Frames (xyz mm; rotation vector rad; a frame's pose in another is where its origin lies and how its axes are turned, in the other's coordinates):
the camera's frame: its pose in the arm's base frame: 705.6 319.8 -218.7 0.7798 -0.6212 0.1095
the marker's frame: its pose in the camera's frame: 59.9 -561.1 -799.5 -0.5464 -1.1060 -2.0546
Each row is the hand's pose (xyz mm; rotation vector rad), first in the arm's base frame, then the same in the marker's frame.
Working: the arm's base frame: its pose in the marker's frame: 993.1 173.5 1367.6 -0.5544 0.5223 2.3875

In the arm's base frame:
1: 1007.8 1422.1 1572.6 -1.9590 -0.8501 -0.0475
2: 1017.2 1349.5 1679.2 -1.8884 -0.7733 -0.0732
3: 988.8 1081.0 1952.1 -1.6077 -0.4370 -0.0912
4: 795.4 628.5 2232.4 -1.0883 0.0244 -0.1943
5: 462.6 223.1 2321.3 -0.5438 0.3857 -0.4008
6: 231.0 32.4 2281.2 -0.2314 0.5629 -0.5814
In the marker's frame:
1: -1055.1 396.7 2492.9 -0.1224 -2.2436 1.9950
2: -1042.1 506.2 2560.5 -0.2083 -2.1343 2.0447
3: -917.6 821.1 2741.2 -0.5697 -1.6866 2.2523
4: -557.4 1193.8 2969.6 -1.0109 -0.8628 2.3041
5: -78.8 1371.2 3119.4 -1.2455 -0.1000 2.0222
6: 221.1 1378.4 3159.4 -1.3030 0.2585 1.7274

